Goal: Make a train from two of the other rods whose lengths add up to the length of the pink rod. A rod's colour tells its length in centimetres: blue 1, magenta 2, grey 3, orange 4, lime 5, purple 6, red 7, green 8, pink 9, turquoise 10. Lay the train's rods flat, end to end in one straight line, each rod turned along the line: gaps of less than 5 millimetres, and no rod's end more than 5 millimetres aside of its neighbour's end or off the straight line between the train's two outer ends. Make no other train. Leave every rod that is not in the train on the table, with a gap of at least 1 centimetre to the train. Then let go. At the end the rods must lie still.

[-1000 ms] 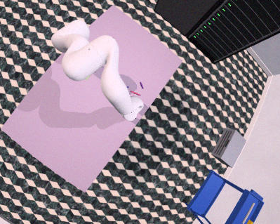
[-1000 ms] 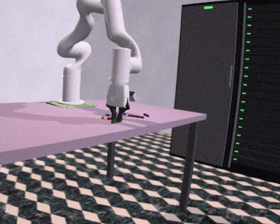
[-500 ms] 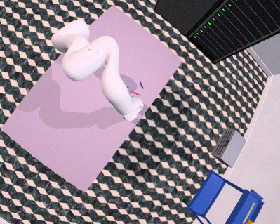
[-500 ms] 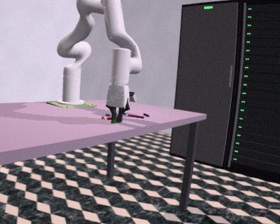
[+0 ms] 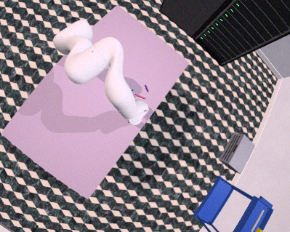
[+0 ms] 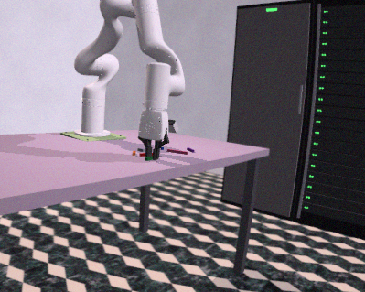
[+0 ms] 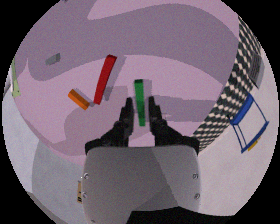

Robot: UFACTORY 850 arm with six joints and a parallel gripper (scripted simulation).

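My gripper is now 20 mm above the green rod. The rest, counted from my hand: grey rod (120 mm behind, 100 mm to the left, 20 mm below); then red rod (50 mm behind, 40 mm to the left, 20 mm below); then short orange rod (100 mm behind, 20 mm to the left, 20 mm below).
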